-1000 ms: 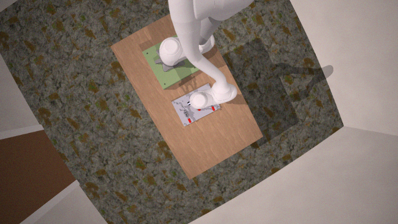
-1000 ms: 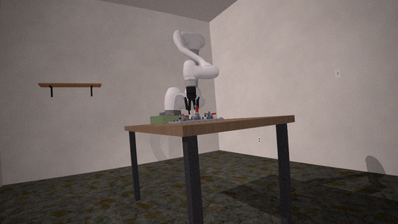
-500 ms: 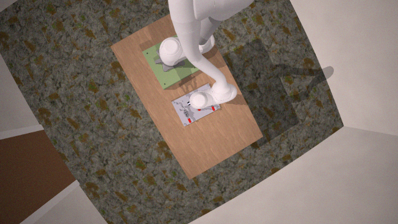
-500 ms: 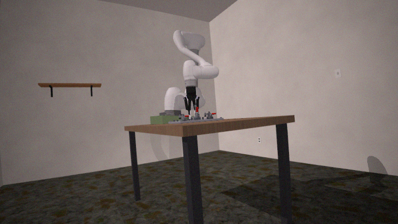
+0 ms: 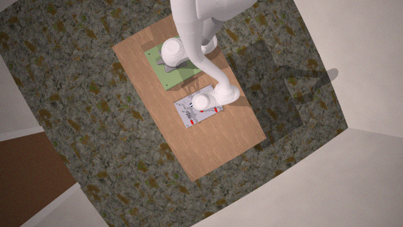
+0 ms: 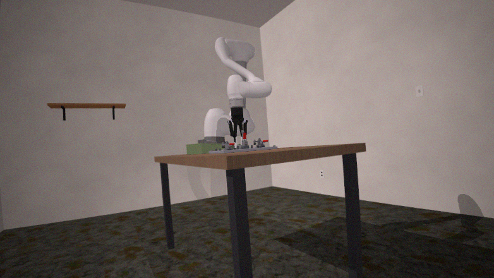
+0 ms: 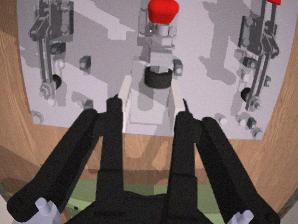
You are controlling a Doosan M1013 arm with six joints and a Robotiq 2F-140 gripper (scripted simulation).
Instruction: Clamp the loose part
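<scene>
Now: the loose part 3 cm below my hand. Also, from my hand: grey fixture plate: 5 cm below, 5 cm ahead.
</scene>
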